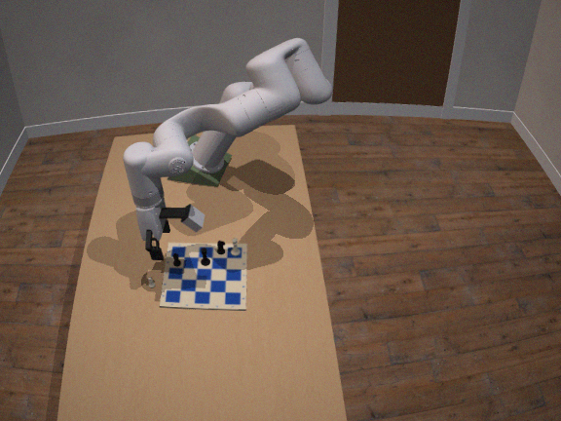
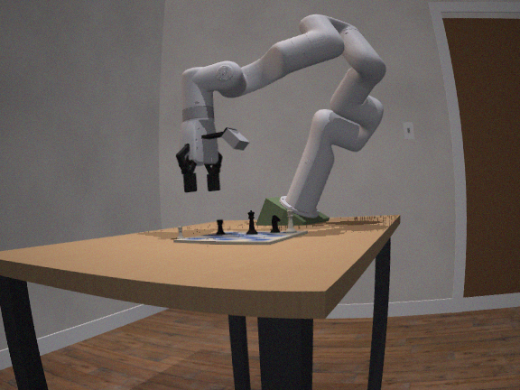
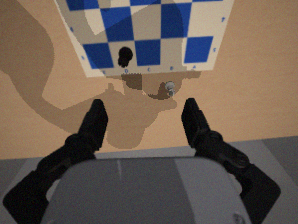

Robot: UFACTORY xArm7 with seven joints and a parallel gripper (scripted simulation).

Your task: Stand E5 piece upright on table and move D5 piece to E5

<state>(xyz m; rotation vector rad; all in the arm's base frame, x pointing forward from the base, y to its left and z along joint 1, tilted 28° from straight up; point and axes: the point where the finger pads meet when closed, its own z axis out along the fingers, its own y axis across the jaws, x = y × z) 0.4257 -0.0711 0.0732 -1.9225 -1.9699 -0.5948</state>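
Right now the black pawn is 9 cm below my hand, 3 cm behind it and 2 cm to the left of it. Round my hand: chessboard (11 cm below, 10 cm to the left); white pawn (10 cm below, 5 cm ahead, 3 cm to the right); black knight (14 cm to the left, 9 cm below, 9 cm behind).
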